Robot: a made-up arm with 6 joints. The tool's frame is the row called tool.
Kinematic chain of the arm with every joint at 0, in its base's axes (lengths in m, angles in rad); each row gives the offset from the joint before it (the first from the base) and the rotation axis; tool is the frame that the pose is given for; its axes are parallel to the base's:
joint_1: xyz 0 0 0.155 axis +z
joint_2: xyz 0 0.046 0 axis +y
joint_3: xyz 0 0 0.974 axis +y
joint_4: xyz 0 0 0.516 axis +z
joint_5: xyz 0 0 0 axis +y
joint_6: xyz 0 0 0.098 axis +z
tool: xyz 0 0 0
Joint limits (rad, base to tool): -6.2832..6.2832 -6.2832..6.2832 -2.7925..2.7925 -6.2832..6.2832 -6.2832..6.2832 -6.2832..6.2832
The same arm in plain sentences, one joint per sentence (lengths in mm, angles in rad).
The arm has six revolute joints in a row. What follows holds with every joint at zero, and every direction is one of the base frame's.
The first joint lies 155 mm along +z from the base frame's origin and rotates about +z, from -6.2832 to 6.2832 rad.
The second joint lies 46 mm along +y from the first joint and rotates about +y, from -6.2832 to 6.2832 rad.
The third joint lies 974 mm along +z from the second joint and rotates about +y, from -2.7925 to 2.7925 rad.
The fourth joint lies 516 mm along +z from the third joint and rotates about +z, from -6.2832 to 6.2832 rad.
The fifth joint lies at the same point as the fourth joint and rotates about +y, from -6.2832 to 6.2832 rad.
The sixth joint lies 98 mm along +z from the fifth joint and rotates about +z, from -6.2832 to 6.2832 rad.
The tool frame, which is the frame that the pose is given for, lies at the same point as the sixth joint; its axes are parallel to the base frame's.

